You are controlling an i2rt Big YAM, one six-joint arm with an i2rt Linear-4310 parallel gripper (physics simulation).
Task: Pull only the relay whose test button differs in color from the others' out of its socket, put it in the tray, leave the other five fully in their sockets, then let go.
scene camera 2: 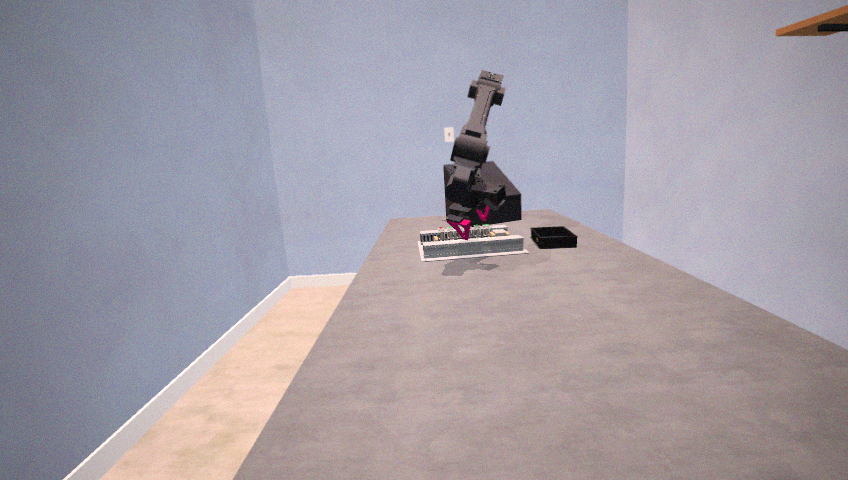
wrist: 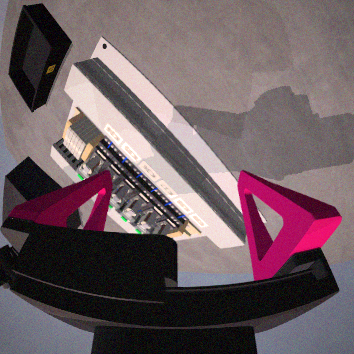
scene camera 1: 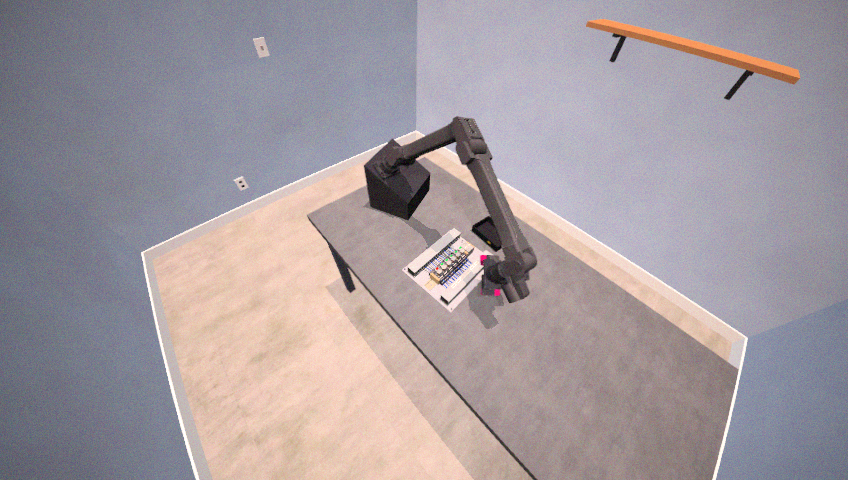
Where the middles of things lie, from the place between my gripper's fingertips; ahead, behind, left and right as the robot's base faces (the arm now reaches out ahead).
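The white panel [scene camera 1: 423, 277], as I see it, is 10 mm to the right of my hand, 80 mm below it and 150 mm behind it.
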